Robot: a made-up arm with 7 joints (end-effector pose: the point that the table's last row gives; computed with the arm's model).
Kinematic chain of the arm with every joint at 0, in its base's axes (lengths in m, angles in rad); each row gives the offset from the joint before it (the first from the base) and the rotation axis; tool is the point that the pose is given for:
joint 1: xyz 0 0 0.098 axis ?
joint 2: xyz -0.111 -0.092 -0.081 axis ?
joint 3: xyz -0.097 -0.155 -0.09 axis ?
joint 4: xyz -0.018 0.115 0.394 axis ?
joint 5: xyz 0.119 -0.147 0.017 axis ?
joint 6: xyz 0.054 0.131 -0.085 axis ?
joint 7: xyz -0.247 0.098 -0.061 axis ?
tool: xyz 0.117 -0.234 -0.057
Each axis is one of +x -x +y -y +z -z.
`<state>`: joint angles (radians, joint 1 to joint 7).
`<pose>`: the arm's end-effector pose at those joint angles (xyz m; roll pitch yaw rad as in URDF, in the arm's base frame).
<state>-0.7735 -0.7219 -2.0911 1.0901 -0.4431 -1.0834 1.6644</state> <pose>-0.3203 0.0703 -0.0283 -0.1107 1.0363 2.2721</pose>
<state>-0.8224 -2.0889 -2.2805 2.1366 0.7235 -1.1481 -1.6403</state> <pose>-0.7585 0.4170 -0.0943 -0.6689 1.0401 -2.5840</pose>
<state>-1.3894 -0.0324 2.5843 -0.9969 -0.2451 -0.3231 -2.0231</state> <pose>-0.1074 -0.4538 0.1075 0.6645 0.9332 2.4941</pose>
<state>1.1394 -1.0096 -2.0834 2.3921 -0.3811 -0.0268 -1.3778</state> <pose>0.0762 -0.0733 -0.2852 2.1966 0.7829 1.5212</pose>
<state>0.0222 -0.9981 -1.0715 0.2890 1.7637 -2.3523 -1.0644</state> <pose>0.0740 -0.2530 0.4277 -2.0032 0.2614 0.6394</pose>
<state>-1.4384 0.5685 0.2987 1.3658 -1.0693 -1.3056 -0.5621</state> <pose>0.0127 -0.0974 0.4160 -2.7081 -0.2322 -0.2171</pose>
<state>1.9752 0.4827 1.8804 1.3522 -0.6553 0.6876 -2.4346</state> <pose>0.4199 -0.5600 0.0765 0.9384 0.8813 2.8304</pose>
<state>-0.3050 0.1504 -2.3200 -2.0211 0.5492 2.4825 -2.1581</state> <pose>-0.3714 0.3511 -0.1653 2.6324 0.1318 -0.6907</pose>
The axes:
joint 1: -y
joint 2: +z
joint 3: +x
joint 4: +z
joint 5: -z
joint 6: +y
joint 7: -x

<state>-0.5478 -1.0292 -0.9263 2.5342 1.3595 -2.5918 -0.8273</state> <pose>0.1068 0.3231 -0.4128 0.5231 -1.1620 0.6919</pose>
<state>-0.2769 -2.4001 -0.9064 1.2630 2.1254 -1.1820 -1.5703</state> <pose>-0.4865 -0.4144 -0.0115 -0.9383 -0.7964 -0.9602</pose>
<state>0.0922 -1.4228 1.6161 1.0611 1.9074 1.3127 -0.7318</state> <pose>-0.6788 -0.1627 0.2285 -3.1409 0.0555 -0.0236</pose>
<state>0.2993 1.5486 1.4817 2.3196 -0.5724 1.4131 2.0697</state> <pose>0.5035 -0.4629 0.1928 2.9438 0.3459 -3.0027</pose>
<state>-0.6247 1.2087 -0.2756 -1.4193 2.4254 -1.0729 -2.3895</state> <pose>0.0224 -0.8229 0.1090 1.7432 -1.4054 -1.9842</pose>
